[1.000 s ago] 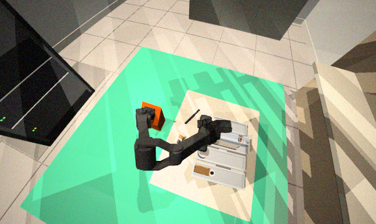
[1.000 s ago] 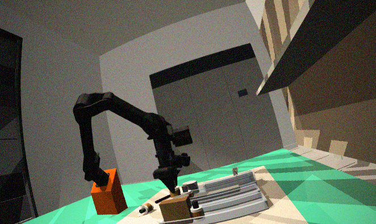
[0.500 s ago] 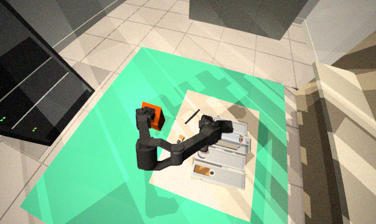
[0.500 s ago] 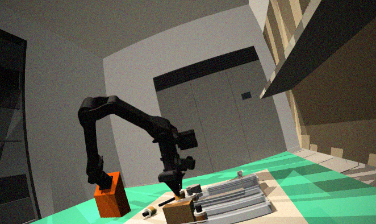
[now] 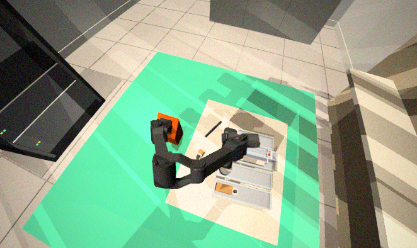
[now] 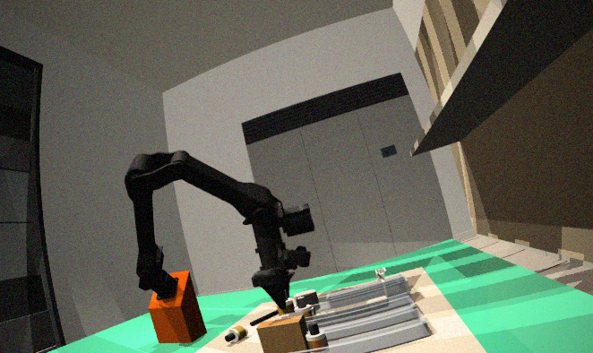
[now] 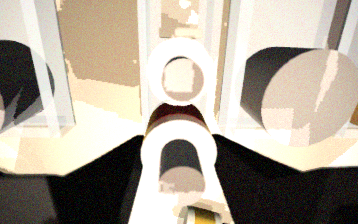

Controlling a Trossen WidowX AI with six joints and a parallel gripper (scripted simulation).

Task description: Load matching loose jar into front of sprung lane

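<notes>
My gripper tip is now 15 cm short of the grey lane rack, 4 cm above it and 3 cm to the right of it. From my gripper tip the other things lie so: brown box: 17 cm to the right, 4 cm ahead, 2 cm below; pusher plate: 14 cm ahead, 4 cm to the left, 1 cm below; black rod: 13 cm to the left, 9 cm behind, 5 cm below.
</notes>
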